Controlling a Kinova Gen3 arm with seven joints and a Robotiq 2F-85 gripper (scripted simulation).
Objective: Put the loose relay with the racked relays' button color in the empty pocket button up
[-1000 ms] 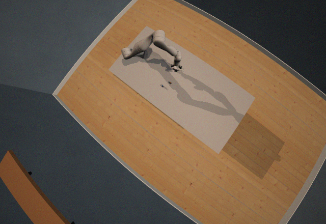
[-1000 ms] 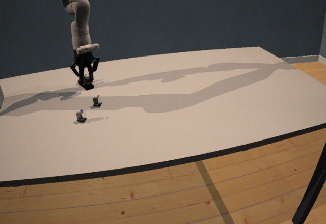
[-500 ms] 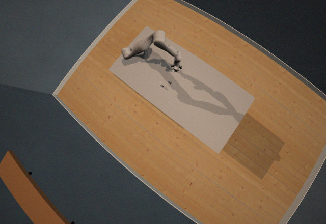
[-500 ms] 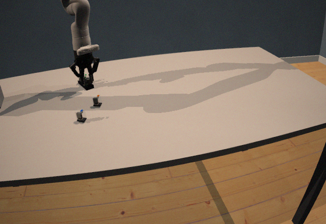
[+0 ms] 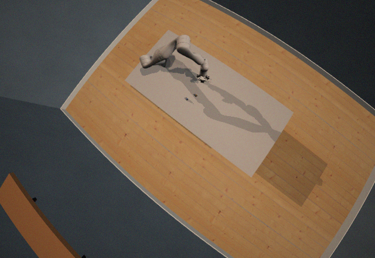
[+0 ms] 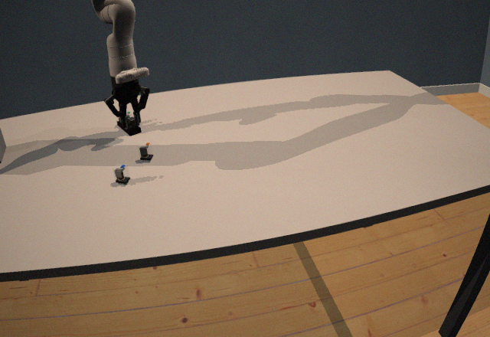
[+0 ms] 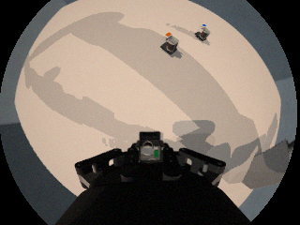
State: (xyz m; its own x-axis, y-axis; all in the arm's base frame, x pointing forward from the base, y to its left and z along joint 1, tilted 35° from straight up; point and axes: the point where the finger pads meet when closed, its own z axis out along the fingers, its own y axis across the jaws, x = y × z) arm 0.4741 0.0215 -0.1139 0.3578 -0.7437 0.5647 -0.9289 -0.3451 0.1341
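My gripper is now 1 cm past the black rack, 3 cm to the right of it and 3 cm above it.
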